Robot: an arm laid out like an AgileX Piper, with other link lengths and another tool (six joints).
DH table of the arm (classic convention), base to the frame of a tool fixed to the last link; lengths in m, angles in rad. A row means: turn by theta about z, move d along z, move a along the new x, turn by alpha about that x. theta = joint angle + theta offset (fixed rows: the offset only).
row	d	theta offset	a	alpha
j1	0.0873	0	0	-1.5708
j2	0	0.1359	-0.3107	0
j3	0	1.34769	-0.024	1.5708
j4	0.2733	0	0	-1.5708
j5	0	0	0	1.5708
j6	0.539	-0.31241	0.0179	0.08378
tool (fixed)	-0.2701	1.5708	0	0
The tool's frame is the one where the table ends.
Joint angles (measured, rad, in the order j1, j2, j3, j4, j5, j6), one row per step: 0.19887, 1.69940, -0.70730, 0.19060, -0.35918, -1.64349; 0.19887, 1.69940, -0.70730, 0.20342, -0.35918, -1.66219; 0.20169, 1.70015, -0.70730, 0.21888, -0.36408, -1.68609; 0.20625, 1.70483, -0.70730, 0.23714, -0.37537, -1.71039; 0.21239, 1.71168, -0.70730, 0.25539, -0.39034, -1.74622; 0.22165, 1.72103, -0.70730, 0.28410, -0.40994, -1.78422; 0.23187, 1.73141, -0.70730, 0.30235, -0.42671, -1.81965
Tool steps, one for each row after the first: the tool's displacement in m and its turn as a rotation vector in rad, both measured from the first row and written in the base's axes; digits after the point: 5 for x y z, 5 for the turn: 0.00005, -0.00132, 0.00004, -0.00806, -0.00031, -0.00030; 0.00067, -0.00170, 0.00083, -0.01895, -0.00485, 0.00219; 0.00189, -0.00174, 0.00102, -0.02930, -0.01141, 0.00335; 0.00357, -0.00141, 0.00120, -0.05018, -0.02044, 0.01118; 0.00535, -0.00086, 0.00088, -0.06788, -0.03003, 0.01362; 0.00670, 0.00110, -0.00032, -0.09021, -0.03696, 0.02417
